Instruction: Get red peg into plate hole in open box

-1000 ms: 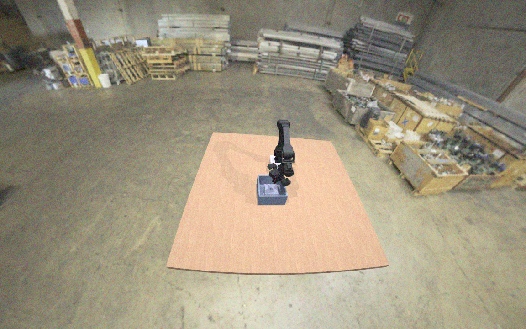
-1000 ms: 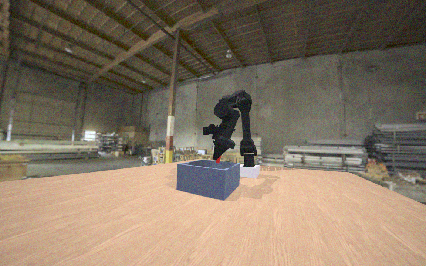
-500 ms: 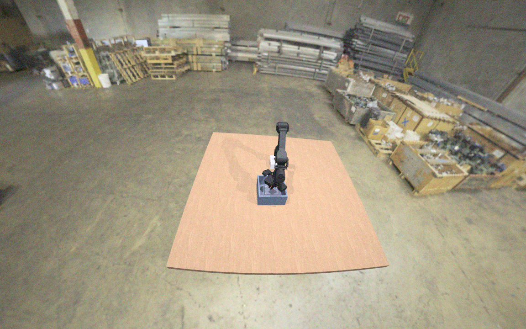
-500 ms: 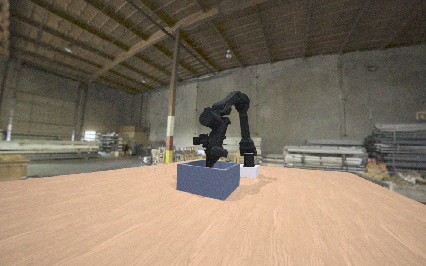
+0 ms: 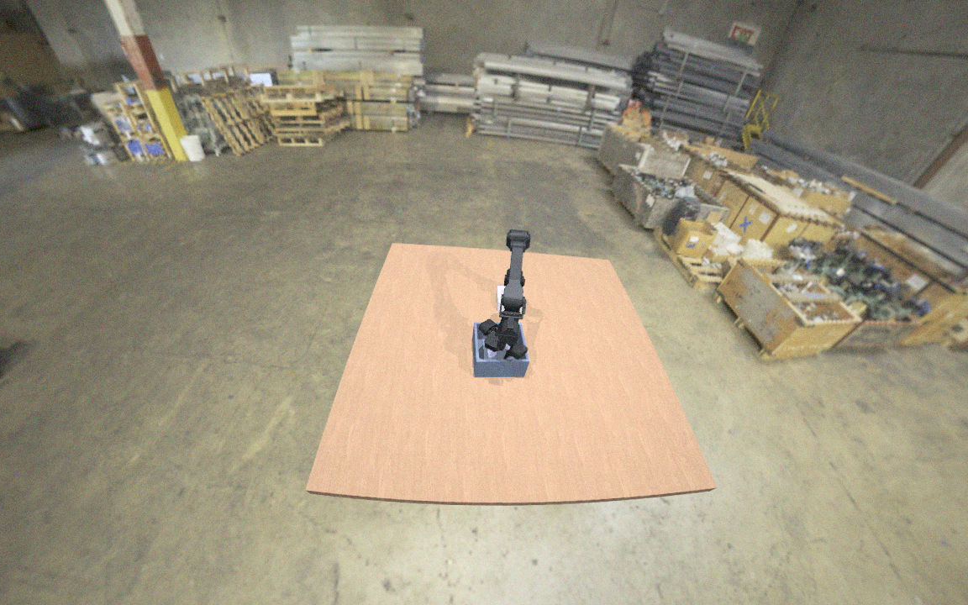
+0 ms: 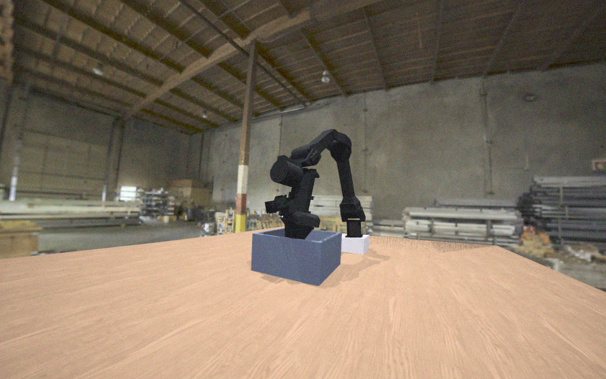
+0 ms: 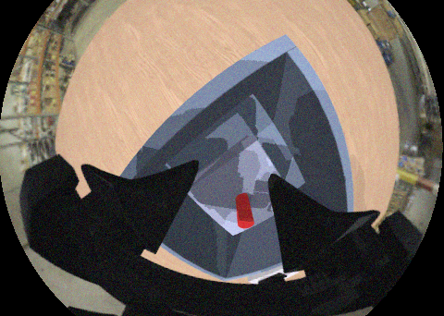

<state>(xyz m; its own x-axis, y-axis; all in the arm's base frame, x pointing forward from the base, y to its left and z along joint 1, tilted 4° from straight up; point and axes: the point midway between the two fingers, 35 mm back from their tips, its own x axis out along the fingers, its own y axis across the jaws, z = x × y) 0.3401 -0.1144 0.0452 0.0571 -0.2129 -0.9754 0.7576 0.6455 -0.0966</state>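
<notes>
My gripper tip is 3 cm past the red peg, 1 cm to the right of it and 1 cm above it. The rest, counted from my gripper tip: grey plate (3 cm behind, 1 cm to the left, 2 cm below); then blue box (3 cm behind, 1 cm to the left, 4 cm below).
</notes>
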